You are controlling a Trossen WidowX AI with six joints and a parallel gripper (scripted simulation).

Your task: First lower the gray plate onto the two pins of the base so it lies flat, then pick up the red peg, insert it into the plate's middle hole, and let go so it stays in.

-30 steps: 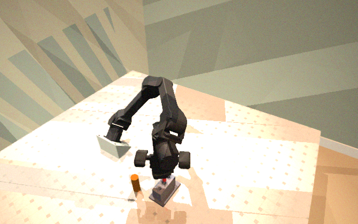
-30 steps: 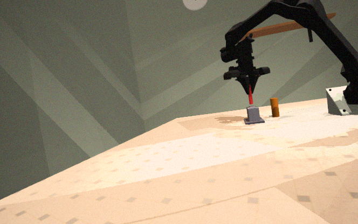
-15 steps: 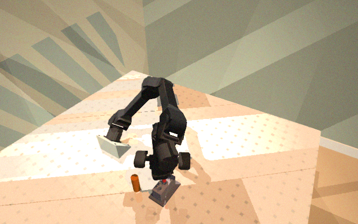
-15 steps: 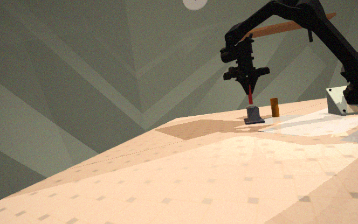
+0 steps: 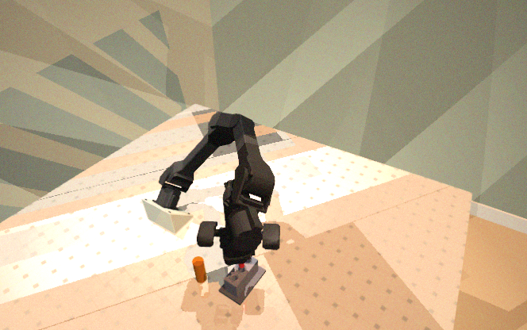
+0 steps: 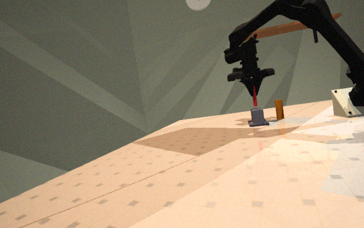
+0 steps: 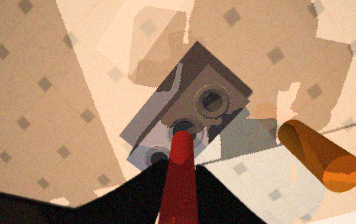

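My gripper tip is now 70 mm above the gray plate. Also, from my gripper tip: red peg: right at my gripper tip; orange cylinder: 90 mm behind, 70 mm below, 60 mm to the right; base: 100 mm below.
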